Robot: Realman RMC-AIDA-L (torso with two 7-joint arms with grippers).
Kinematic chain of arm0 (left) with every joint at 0, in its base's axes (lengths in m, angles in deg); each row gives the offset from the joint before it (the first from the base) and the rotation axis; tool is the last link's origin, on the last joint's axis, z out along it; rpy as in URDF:
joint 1: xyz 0 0 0.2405 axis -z
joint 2: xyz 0 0 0 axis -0.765 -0.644 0
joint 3: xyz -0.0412 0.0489 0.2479 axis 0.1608 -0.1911 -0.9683
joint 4: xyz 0 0 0 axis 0.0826 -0.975 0.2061
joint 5: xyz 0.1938 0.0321 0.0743 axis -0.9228 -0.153 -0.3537
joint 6: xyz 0 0 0 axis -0.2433 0.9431 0.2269
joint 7: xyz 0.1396 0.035 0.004 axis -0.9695 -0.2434 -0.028
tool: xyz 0 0 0 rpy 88.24 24.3 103.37
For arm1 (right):
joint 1: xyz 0 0 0.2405 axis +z
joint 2: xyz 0 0 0 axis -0.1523 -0.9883 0
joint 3: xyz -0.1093 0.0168 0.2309 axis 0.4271 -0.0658 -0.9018
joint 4: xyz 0 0 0 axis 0.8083 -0.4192 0.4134
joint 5: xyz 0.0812 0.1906 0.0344 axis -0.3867 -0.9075 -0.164
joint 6: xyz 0 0 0 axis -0.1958 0.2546 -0.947
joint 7: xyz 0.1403 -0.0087 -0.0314 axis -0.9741 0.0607 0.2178
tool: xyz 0 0 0 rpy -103.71 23.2 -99.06
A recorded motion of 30 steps. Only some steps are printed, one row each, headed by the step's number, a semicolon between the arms.
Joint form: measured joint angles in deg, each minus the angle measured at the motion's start. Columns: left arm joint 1, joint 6, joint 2, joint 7, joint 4, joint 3, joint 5; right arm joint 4, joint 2, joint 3, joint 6, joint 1, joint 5, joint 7.
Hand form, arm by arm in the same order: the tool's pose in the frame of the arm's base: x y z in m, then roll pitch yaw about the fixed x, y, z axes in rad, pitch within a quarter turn. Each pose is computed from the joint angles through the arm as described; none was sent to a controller.
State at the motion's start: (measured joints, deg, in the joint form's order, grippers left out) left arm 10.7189 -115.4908 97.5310 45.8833 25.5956 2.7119 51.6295; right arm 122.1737 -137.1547 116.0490 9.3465 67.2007 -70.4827 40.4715
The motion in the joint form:
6: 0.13 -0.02 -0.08 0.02 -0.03 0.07 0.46; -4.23 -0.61 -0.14 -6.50 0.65 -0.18 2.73
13: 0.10 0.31 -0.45 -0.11 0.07 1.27 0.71; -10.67 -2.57 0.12 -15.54 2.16 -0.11 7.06
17: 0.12 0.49 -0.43 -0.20 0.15 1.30 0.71; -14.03 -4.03 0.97 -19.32 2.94 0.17 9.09
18: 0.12 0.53 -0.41 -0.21 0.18 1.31 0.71; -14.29 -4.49 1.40 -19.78 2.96 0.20 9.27
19: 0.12 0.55 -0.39 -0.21 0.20 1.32 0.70; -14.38 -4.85 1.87 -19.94 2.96 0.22 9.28
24: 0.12 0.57 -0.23 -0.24 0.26 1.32 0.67; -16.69 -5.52 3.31 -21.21 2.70 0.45 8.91
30: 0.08 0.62 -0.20 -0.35 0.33 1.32 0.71; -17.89 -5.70 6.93 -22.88 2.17 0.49 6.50
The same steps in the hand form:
6: -0.1336 0.4323 0.0571 -2.7239 -0.0676 1.3241; 0.2089 0.4379 0.0147 -2.7479 0.0401 -1.1343
13: -0.1343 0.4345 0.0614 -2.7373 -0.0891 1.3295; 0.2104 0.4393 -0.0178 -2.7301 0.0361 -1.0597
17: -0.1342 0.4349 0.0611 -2.7376 -0.0906 1.3277; 0.2107 0.4338 -0.0390 -2.7272 0.0048 -1.0235
18: -0.1343 0.4349 0.0609 -2.7379 -0.0906 1.3278; 0.2105 0.4319 -0.0435 -2.7274 -0.0039 -1.0173
19: -0.1343 0.4349 0.0607 -2.7381 -0.0906 1.3280; 0.2103 0.4301 -0.0468 -2.7280 -0.0127 -1.0135
24: -0.1343 0.4344 0.0594 -2.7396 -0.0879 1.3284; 0.2177 0.4202 -0.0591 -2.7282 -0.0479 -1.0302
30: -0.1347 0.4343 0.0589 -2.7407 -0.0868 1.3279; 0.2272 0.4151 -0.0636 -2.6903 -0.0733 -1.0541

